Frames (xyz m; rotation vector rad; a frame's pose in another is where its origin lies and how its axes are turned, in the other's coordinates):
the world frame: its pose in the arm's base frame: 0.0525 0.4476 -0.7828 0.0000 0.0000 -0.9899
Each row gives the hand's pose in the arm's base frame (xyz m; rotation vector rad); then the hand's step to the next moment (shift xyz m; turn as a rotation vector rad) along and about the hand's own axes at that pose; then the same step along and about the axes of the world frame.
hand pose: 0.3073 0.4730 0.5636 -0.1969 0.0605 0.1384
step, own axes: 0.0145 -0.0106 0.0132 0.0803 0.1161 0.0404
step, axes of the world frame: 0.0139 0.0106 0.0139 -0.0743 0.1261 0.0115
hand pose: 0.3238 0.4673 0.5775 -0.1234 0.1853 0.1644
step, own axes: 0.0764 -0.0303 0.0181 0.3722 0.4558 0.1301
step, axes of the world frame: 0.0583 0.0603 0.0061 -0.2680 0.5398 0.0064
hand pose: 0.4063 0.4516 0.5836 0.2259 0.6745 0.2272
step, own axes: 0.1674 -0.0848 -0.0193 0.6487 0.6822 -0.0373
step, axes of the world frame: 0.0953 0.0881 -0.1369 -0.4913 0.7731 -0.2203
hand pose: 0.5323 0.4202 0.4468 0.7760 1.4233 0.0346
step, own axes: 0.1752 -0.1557 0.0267 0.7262 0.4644 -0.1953
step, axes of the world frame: 0.0366 -0.0341 -0.2305 -0.5627 0.5604 -0.3879
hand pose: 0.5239 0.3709 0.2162 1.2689 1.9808 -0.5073
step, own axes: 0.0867 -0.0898 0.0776 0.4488 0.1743 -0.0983
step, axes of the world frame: -0.0103 -0.0831 -0.1208 -0.3453 0.2334 -0.2604
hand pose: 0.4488 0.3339 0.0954 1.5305 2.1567 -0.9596
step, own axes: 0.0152 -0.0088 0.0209 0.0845 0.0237 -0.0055
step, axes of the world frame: -0.0044 -0.0164 -0.0214 -0.0615 0.0298 -0.0554
